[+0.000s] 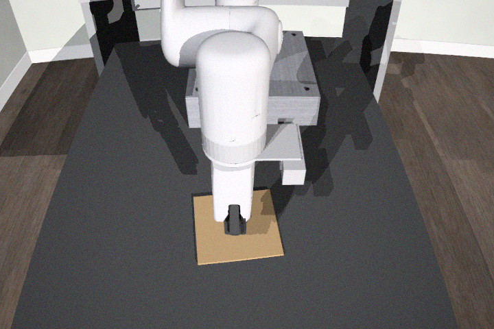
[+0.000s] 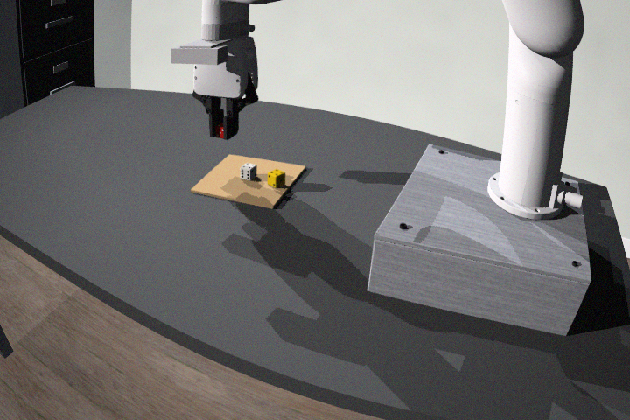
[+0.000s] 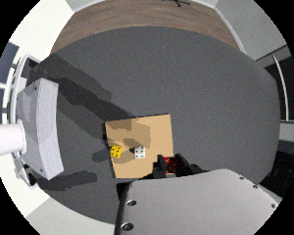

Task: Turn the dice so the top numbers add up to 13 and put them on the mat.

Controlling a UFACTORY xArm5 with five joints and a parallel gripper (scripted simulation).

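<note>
Right now my hand is 5 cm past the white die, 1 cm to the left of it and 7 cm above it. The rest, counted from my hand: yellow die (10 cm behind, 2 cm to the right, 7 cm below); red die (1 cm below); tan mat (5 cm behind, 1 cm to the right, 9 cm below).
</note>
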